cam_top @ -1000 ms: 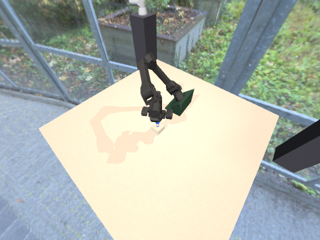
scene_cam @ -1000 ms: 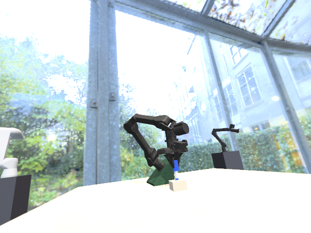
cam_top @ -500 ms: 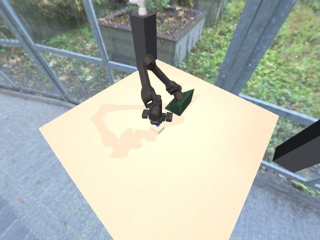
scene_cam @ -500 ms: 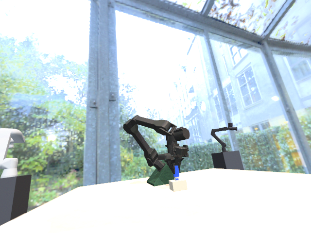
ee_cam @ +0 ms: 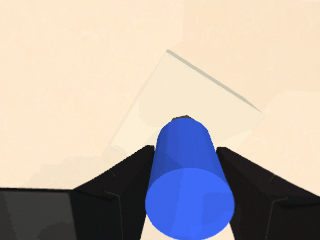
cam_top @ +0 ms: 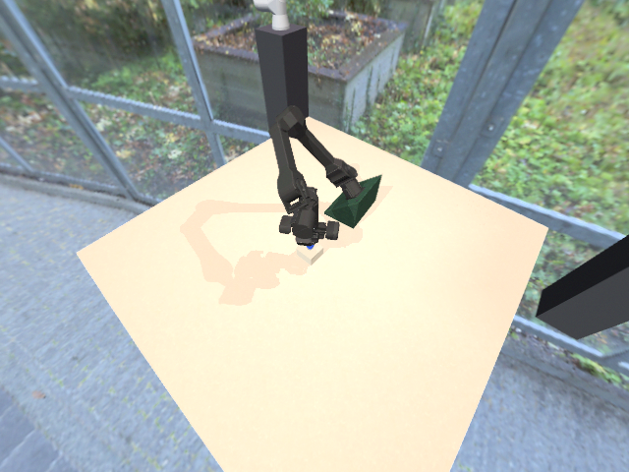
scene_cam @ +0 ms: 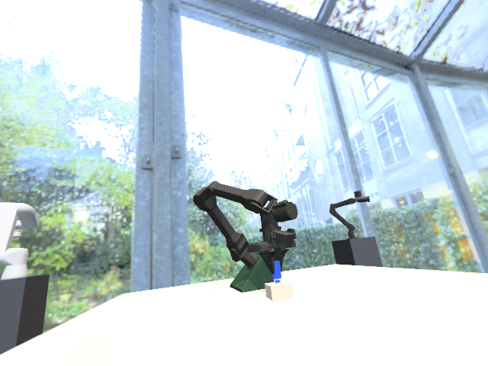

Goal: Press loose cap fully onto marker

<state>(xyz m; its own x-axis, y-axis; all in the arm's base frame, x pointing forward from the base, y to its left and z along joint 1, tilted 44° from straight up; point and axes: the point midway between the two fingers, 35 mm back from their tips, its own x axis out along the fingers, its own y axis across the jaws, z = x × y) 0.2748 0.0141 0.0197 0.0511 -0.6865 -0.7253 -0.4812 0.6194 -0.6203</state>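
My gripper tip is now 10 mm below the blue cap. From my gripper tip the other things lie so: holder block 50 mm below.
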